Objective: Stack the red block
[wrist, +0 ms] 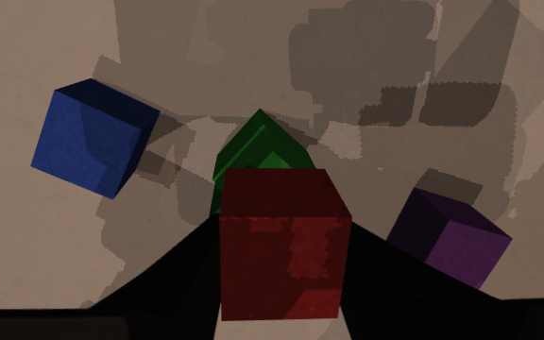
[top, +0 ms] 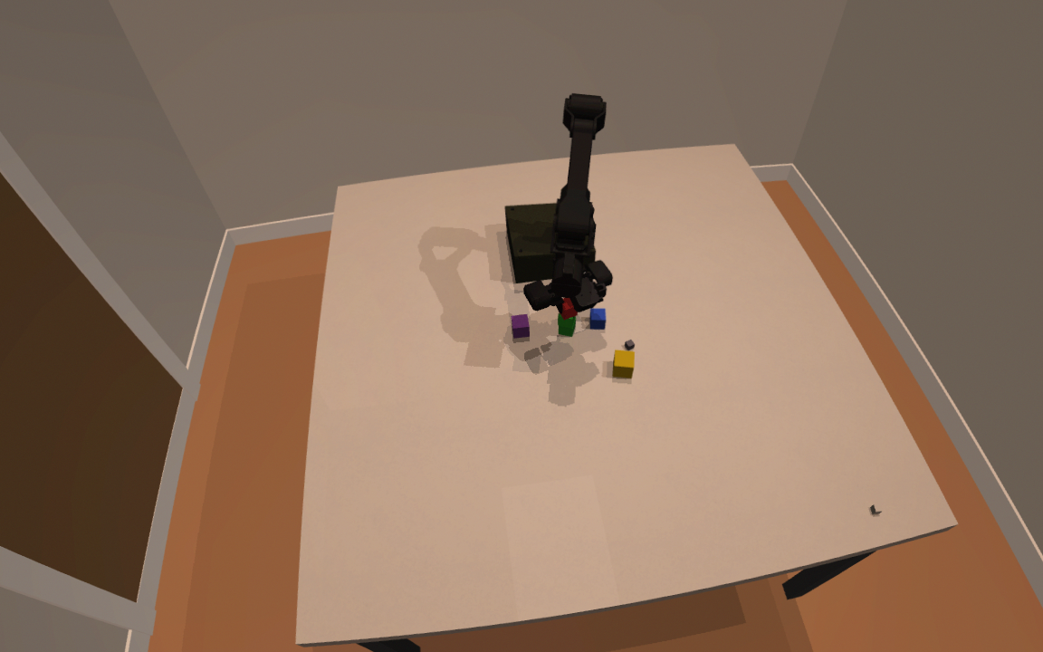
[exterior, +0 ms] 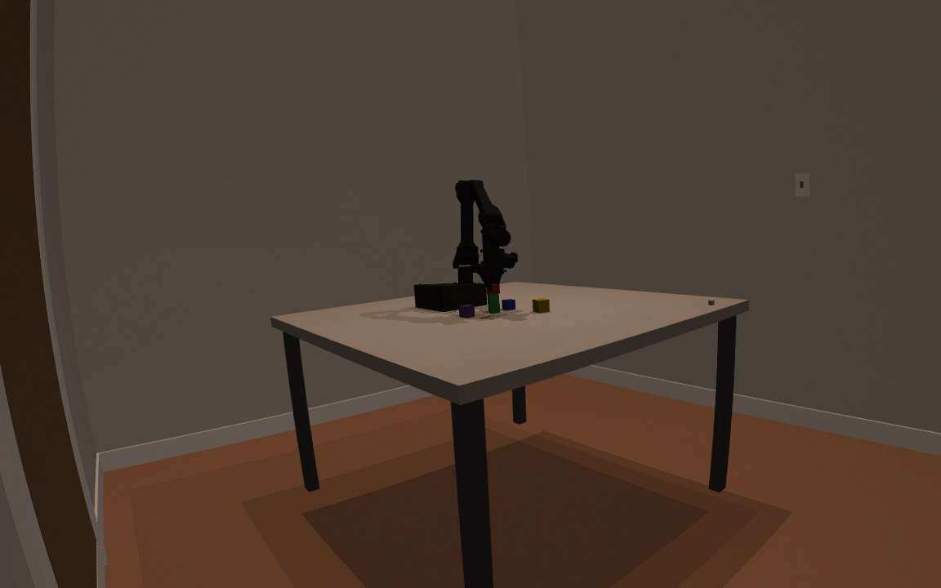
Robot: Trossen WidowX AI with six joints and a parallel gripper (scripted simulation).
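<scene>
My gripper tip is now 1 cm below the red block. From my gripper tip the other things lie so: purple block (11 cm to the right, 6 cm below, 1 cm ahead); then small grey cube (14 cm to the left, 7 cm below, 4 cm ahead); then blue block (7 cm to the left, 6 cm below, 2 cm behind).
</scene>
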